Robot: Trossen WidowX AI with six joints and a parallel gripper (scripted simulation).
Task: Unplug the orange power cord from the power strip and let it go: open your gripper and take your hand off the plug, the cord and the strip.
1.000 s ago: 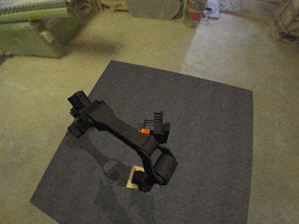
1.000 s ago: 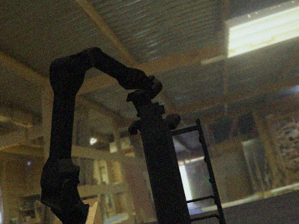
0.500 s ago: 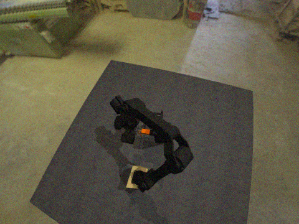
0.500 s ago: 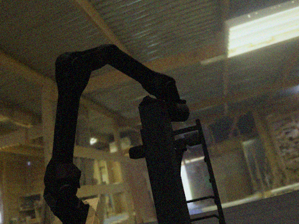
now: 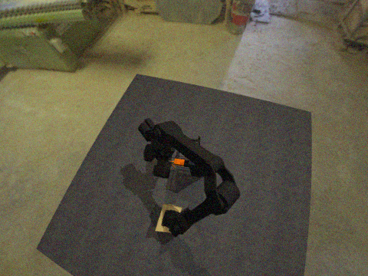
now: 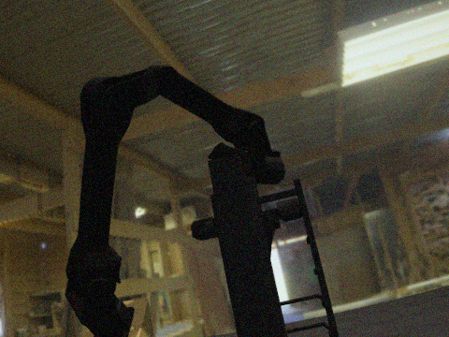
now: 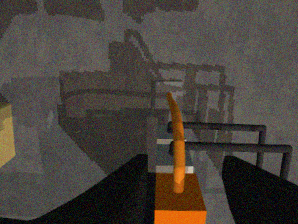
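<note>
My gripper tip is now 60 mm to the left of the orange plug, 10 mm short of it and 10 mm above it. The rest, counted from my gripper tip: dark column 160 mm to the right, 10 mm below, 10 mm ahead.
</note>
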